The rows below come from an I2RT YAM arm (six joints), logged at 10 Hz.
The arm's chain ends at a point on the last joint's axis. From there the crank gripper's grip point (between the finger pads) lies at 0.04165 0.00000 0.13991 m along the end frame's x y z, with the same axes.
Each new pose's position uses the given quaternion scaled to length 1; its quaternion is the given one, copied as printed.
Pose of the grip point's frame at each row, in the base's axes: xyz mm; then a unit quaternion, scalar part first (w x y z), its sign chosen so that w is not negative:
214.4 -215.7 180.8 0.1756 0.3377 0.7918 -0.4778
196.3 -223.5 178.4 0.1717 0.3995 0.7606 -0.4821
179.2 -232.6 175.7 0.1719 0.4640 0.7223 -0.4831
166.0 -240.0 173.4 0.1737 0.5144 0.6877 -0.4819
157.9 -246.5 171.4 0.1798 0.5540 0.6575 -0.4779
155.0 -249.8 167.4 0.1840 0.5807 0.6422 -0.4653
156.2 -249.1 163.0 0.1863 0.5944 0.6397 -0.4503
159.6 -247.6 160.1 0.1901 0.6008 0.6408 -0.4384
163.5 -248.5 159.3 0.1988 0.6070 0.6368 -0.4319
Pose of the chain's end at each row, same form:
250.2 -108.5 273.2 0.1756 0.3377 0.7918 -0.4778
239.5 -120.1 271.9 0.1717 0.3995 0.7606 -0.4821
228.4 -133.6 271.0 0.1719 0.4640 0.7223 -0.4831
219.0 -144.8 270.5 0.1737 0.5144 0.6877 -0.4819
212.3 -153.9 270.3 0.1798 0.5540 0.6575 -0.4779
208.3 -160.2 269.6 0.1840 0.5807 0.6422 -0.4653
207.1 -162.2 268.7 0.1863 0.5944 0.6397 -0.4503
207.8 -162.2 268.2 0.1901 0.6008 0.6408 -0.4384
209.1 -162.8 268.3 0.1988 0.6070 0.6368 -0.4319

